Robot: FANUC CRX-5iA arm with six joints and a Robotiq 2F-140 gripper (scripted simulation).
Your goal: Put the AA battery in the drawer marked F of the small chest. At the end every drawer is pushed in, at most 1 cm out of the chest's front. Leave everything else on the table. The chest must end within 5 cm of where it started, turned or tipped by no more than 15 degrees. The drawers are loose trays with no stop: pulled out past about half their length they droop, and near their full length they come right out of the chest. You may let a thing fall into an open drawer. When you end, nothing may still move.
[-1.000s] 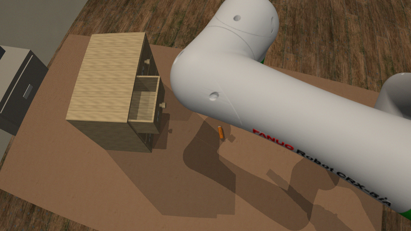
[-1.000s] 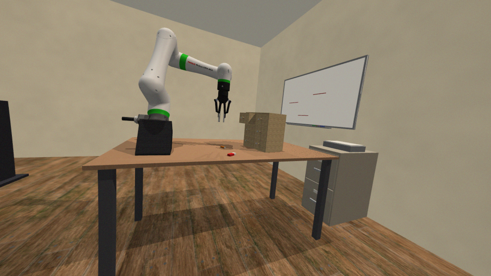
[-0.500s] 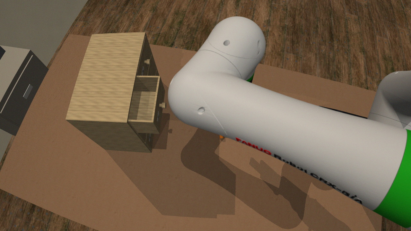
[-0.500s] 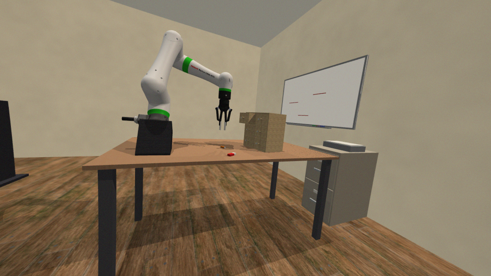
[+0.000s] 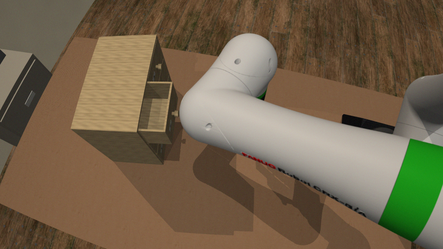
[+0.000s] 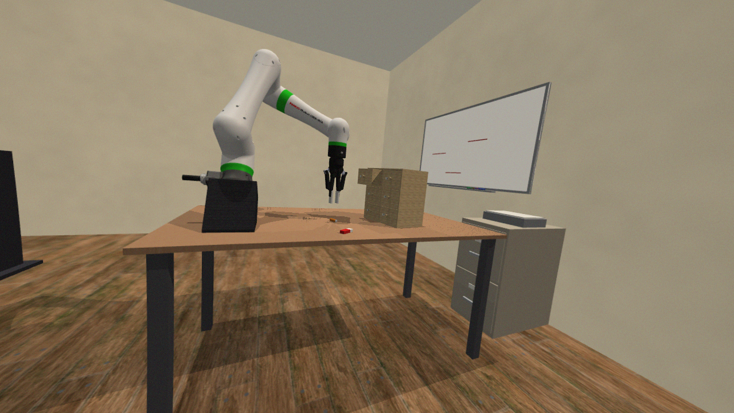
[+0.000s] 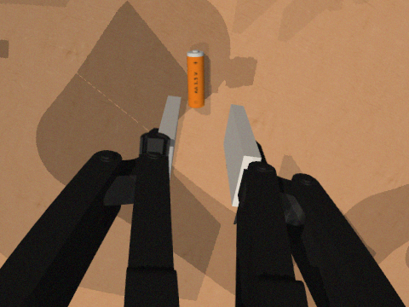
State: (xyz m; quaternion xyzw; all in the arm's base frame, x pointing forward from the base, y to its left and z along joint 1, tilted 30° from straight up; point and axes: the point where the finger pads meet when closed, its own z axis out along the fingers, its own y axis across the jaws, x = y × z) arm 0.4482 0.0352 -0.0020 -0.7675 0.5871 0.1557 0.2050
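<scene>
Right now the orange AA battery is 12 cm below my hand and 1 cm ahead of it. From my hand the other things lie so: eraser 23 cm to the right, 12 cm below, 1 cm ahead; then drawer 27 cm ahead, 10 cm above, 7 cm to the left.
</scene>
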